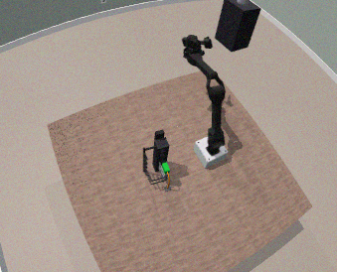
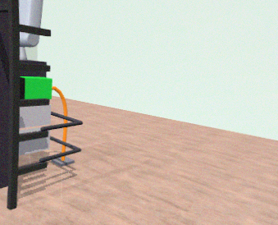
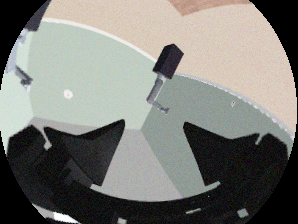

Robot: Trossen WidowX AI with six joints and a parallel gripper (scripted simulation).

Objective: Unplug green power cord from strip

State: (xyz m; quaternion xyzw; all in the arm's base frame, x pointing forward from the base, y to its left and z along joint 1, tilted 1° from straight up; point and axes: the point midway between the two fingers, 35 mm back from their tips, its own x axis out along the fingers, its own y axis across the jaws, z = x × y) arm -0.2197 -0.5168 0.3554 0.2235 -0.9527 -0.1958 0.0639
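Right now the green plug is 560 mm ahead of my gripper tip, 490 mm to the left of it and 290 mm below it.
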